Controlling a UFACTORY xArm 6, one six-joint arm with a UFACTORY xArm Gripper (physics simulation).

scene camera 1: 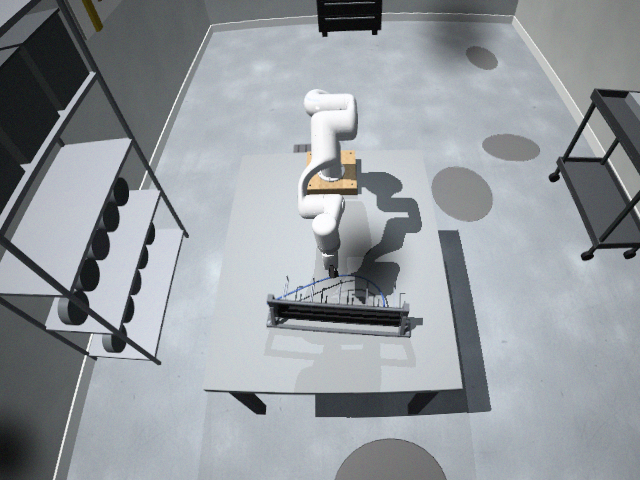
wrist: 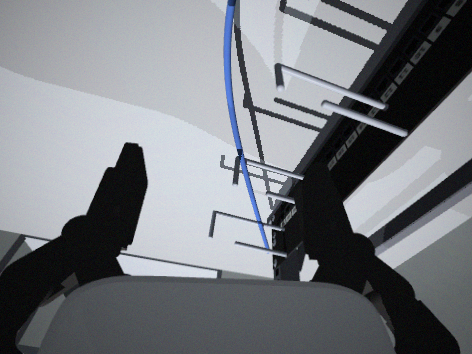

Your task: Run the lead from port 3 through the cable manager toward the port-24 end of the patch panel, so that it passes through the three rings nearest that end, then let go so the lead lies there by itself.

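The blue lead point(scene camera 1: 355, 275) point(wrist: 228, 75) arcs from the right part of the patch panel point(scene camera 1: 341, 313) point(wrist: 425, 105) to its left end in the scene view. In the wrist view it runs past the wire rings point(wrist: 332, 86) and crosses the ones at the far end, its tip by the panel's end. Which rings it passes through cannot be told for certain. My gripper point(scene camera 1: 332, 272) point(wrist: 226, 171) is open, above the panel's back side near its middle. In the wrist view the lead crosses the gap between the fingertips, apart from both; its depth relative to them is unclear.
The panel's grey frame stands on the table point(scene camera 1: 258, 361). Thin upright ring wires stick up along the panel's robot side. The arm's wooden base point(scene camera 1: 348, 186) is at the back. A shelf rack point(scene camera 1: 114, 111) stands left and a cart point(scene camera 1: 583, 206) right, both off the table.
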